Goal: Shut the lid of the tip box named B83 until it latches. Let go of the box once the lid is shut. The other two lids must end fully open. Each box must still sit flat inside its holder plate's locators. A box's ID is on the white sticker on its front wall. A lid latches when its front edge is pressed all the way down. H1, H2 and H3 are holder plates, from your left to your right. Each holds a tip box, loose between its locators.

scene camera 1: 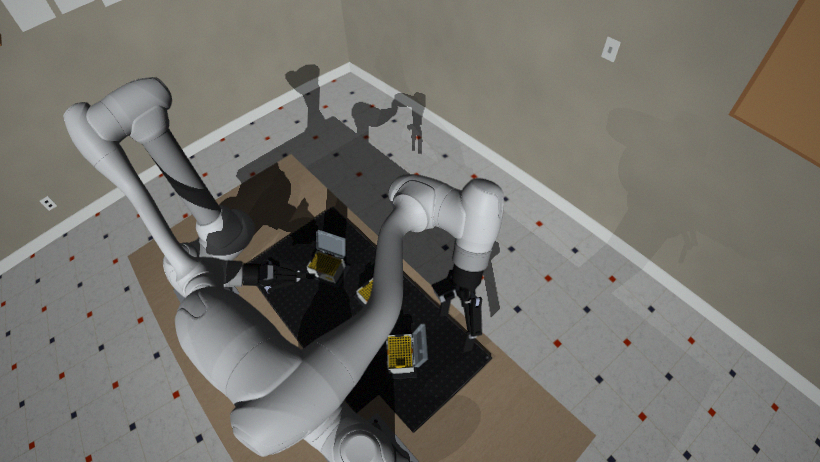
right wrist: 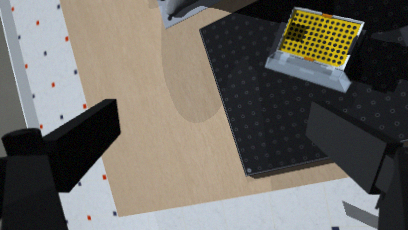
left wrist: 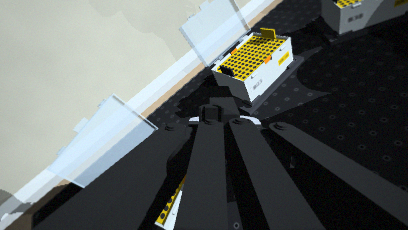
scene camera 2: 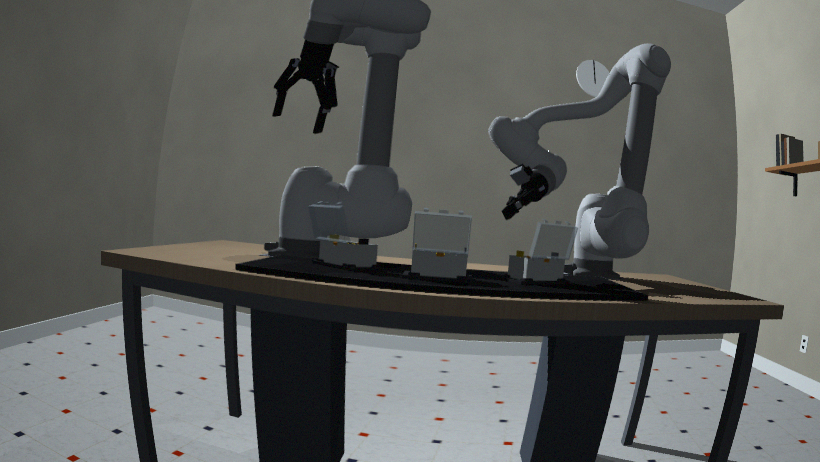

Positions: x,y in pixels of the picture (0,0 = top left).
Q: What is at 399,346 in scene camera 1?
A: A yellow rack.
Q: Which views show the right gripper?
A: Scene camera 1, the right wrist view and scene camera 2 only.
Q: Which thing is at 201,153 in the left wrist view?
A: The left gripper.
